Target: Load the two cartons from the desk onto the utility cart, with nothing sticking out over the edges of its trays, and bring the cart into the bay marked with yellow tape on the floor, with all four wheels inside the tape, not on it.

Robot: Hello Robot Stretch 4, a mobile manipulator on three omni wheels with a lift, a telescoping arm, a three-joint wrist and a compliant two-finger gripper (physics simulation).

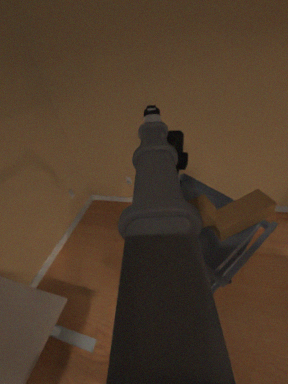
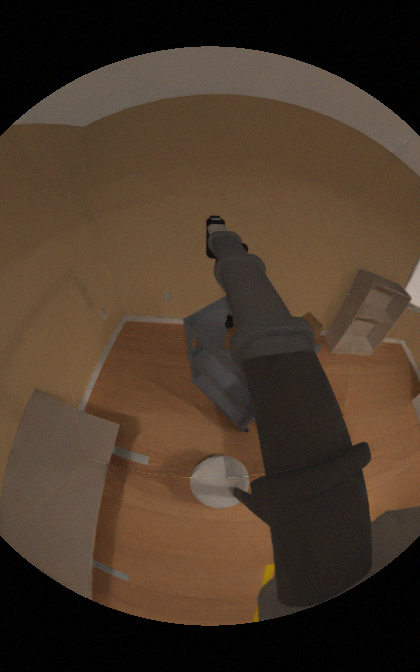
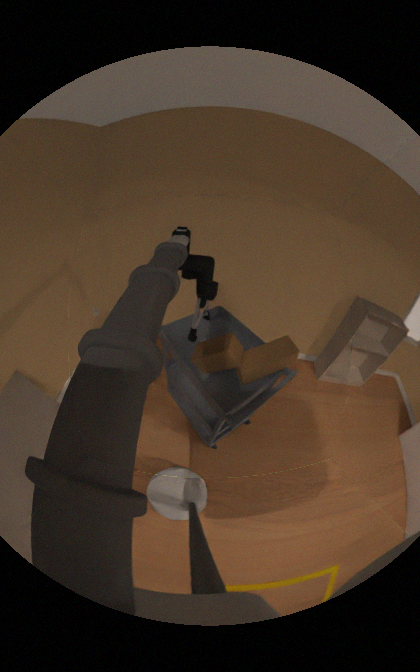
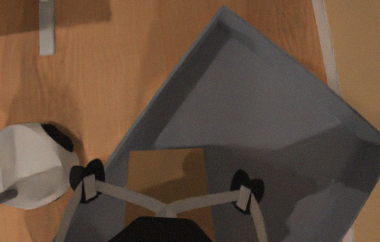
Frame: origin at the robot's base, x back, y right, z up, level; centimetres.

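Seen in the pictures: gripper, between the fingertips: (image 4: pixel 168 179).
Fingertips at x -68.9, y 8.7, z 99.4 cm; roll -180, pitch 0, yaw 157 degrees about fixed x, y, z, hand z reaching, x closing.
A point is followed by its place in that frame.
The blue-grey utility cart (image 1: pixel 215 252) {x -49.5, y 27.2, z 76.7 cm} (image 2: pixel 215 372) (image 3: pixel 192 397) (image 4: pixel 250 90) {x -88.7, y 1.5, z 76.7 cm} stands at an angle near the far wall. A smaller brown carton (image 3: pixel 218 354) (image 4: pixel 165 165) {x -68.2, y 9.0, z 86.9 cm} sits in its upper tray. A longer brown carton (image 1: pixel 245 214) {x -60.7, y 42.7, z 91.5 cm} (image 3: pixel 270 359) (image 2: pixel 312 322) lies beside it at the right corner, where it hides the rim; whether it juts past the edge I cannot tell. My gripper (image 4: pixel 168 179) {x -68.9, y 8.7, z 99.4 cm} (image 3: pixel 199 325) is open above the tray, its fingers spread apart over the smaller carton with nothing held. The yellow tape (image 3: pixel 282 584) (image 2: pixel 269 575) shows partly on the floor near my base.
A round white object (image 2: pixel 212 485) (image 3: pixel 167 495) (image 4: pixel 25 160) {x -3.1, y -2.6, z 18.7 cm} stands on the floor between cart and base. A pale flat-topped piece of furniture (image 1: pixel 25 325) (image 2: pixel 57 485) is at the left. A grey shelf unit (image 2: pixel 345 317) (image 3: pixel 336 345) stands by the wall at the right.
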